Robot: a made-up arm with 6 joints.
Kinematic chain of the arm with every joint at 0, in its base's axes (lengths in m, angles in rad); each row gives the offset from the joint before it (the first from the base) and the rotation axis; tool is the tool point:
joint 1: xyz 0 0 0.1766 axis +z
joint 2: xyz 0 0.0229 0 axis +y
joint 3: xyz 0 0 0.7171 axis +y
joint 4: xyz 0 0 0.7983 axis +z
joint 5: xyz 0 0 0 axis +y
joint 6: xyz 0 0 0.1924 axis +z
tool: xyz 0 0 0
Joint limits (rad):
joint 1: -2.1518..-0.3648
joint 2: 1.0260..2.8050
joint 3: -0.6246..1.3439
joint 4: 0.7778..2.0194
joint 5: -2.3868..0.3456
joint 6: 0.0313..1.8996
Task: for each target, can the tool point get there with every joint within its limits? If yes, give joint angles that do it. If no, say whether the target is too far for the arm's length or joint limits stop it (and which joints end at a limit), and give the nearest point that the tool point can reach.
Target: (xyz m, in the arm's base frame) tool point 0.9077 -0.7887 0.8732
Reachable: yes | joints -0.6033 1.2573 -0.3678 1.2844 -2.1209 1.5795
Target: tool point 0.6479 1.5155 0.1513
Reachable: no: joint limits stop it (at a limit: joint 1, joint 2, joint 3, joint 4) | nearest point 0.1860 0.5300 -0.9042 | short by 1.516 m
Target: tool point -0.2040 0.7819 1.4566
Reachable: no: joint limits stop it (at a limit: joint 1, joint 2, joint 3, joint 4) | nearest point -0.5193 -0.5960 1.2859 | short by 1.424 m
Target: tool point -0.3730 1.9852 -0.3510
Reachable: no: too far | nearest point -0.1144 0.6090 -0.9841 | short by 1.537 m
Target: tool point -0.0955 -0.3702 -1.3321
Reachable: yes | joints -1.8797 2.3899 0.8606 1.8103 -0.0070 1.2404
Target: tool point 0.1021 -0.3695 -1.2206
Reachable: yes | joints -0.9388 2.4414 0.9339 1.0281 -1.3002 1.6844
